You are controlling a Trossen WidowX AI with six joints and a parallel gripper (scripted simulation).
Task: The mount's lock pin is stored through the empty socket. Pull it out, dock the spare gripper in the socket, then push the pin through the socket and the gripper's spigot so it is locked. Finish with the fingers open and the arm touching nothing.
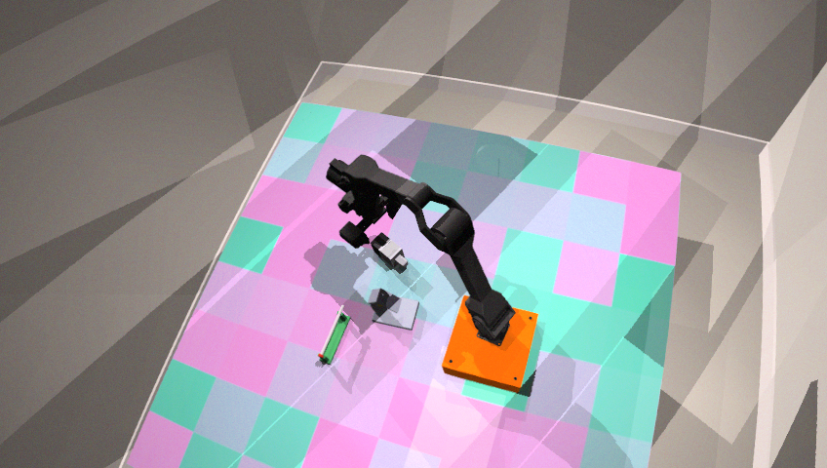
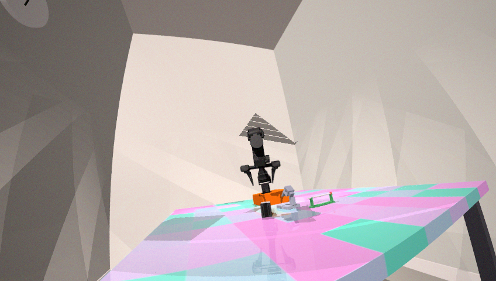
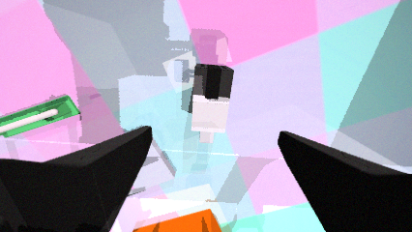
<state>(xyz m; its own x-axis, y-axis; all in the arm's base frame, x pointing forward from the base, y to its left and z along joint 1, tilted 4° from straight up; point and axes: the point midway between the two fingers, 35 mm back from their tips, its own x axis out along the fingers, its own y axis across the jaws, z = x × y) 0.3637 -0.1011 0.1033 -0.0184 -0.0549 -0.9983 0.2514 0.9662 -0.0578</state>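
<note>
Right now my gripper tip is 20 mm past the spare gripper and 110 mm above it. Also, from my gripper tip: grey mount 80 mm behind, 150 mm to the left, 90 mm below; green rack 10 mm ahead, 280 mm to the left, 120 mm below.
</note>
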